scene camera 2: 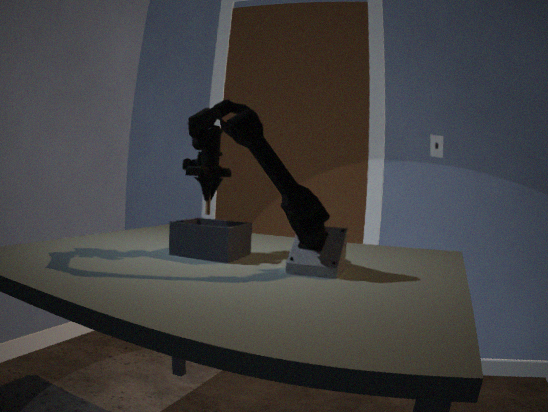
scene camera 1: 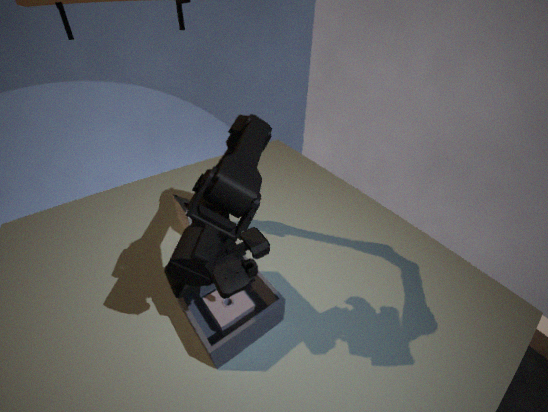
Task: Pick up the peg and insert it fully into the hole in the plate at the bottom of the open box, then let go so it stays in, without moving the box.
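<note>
The gripper [scene camera 2: 209, 198] is shut on the peg and points straight down above the open box. The light-brown peg [scene camera 2: 208, 207] hangs upright below the fingertips, its lower end a little above the level of the box rim in scene camera 2. The grey box [scene camera 1: 252, 332] [scene camera 2: 199, 242] stands on the table. The pale plate [scene camera 1: 233, 314] lies at the bottom of the box, with its dark round hole [scene camera 1: 227, 302] in view. In scene camera 1 the gripper's body hides the fingertips and the back of the box; a small brown patch shows on the plate left of the hole, and I cannot tell whether it is peg or shadow.
The arm's grey base [scene camera 2: 312, 262] stands on the table [scene camera 2: 300, 310] to the right of the box in scene camera 2. The box walls rise around the plate on all sides. Shadows of the arm and box fall across the table.
</note>
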